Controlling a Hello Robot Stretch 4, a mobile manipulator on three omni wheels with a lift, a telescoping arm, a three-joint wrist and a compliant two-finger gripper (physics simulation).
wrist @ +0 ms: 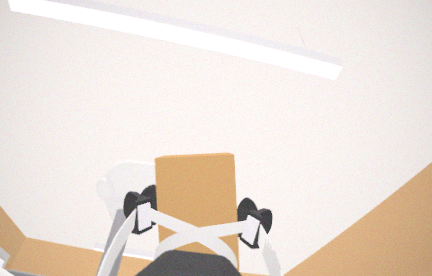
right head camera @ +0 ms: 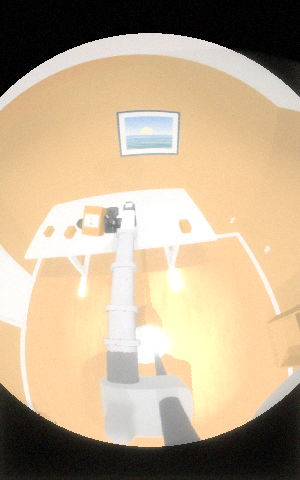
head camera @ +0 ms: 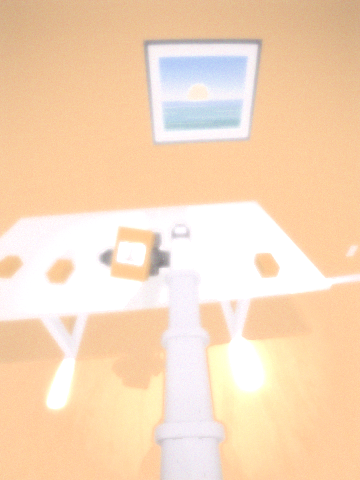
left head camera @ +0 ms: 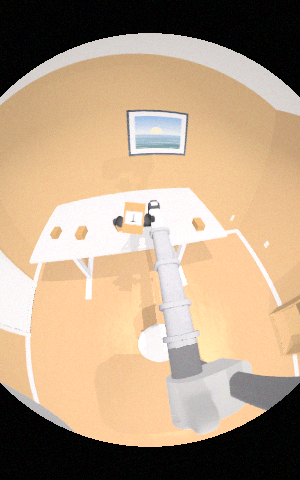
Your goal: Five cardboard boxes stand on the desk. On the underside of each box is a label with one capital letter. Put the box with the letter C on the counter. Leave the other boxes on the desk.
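Frame: origin at the robot's base, x left, y ahead, z down, level; centimetres.
Seen in the pictures: gripper, between the fingertips: [wrist: 198,207] [right head camera: 90,222] [head camera: 130,256] [left head camera: 133,219]; robot's base, origin of its link: [right head camera: 145,343] [left head camera: 157,341].
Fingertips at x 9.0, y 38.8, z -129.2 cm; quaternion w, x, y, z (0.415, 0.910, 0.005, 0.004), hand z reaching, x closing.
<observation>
Pixels of each thing's top centre, then the offset from my fingertips to it. "spot": a spot on its surface instead. Level surfaces: height alone.
- cardboard box, centre of its top: [wrist: 204,159] [head camera: 129,230] [left head camera: 132,203] [right head camera: 89,206] dz -4.1, dx -0.1, dy +2.2 cm
- desk, height of its surface: dz +36.9 cm
- box's white label, a spot on its surface: [head camera: 131,253] [left head camera: 133,217] [right head camera: 91,220] spot: dz -0.4, dx -0.2, dy +0.4 cm
My gripper [head camera: 131,254] [left head camera: 133,220] [right head camera: 95,221] [wrist: 198,207] is shut on a cardboard box [head camera: 132,235] [left head camera: 134,206] [right head camera: 93,231] [wrist: 197,185], held above the desk [head camera: 215,235] [left head camera: 175,205] [right head camera: 160,205]. The box's white label [head camera: 131,253] [left head camera: 133,218] [right head camera: 91,220] faces the head cameras. Its blurred letter shows an upright stroke with a crossbar at the bottom, like an upside-down T, not a C. Two boxes [head camera: 60,270] [left head camera: 56,232] stand at the left, one box [head camera: 267,264] [left head camera: 198,224] [right head camera: 185,226] at the right. Another box [left head camera: 118,227] is mostly hidden behind the held one.
The telescoping arm [head camera: 187,380] [left head camera: 175,295] [right head camera: 121,295] reaches over the desk's front edge. A picture [head camera: 202,92] hangs on the wall behind. Wooden shelving [left head camera: 286,330] stands at the right edge. I cannot identify the counter for certain.
</observation>
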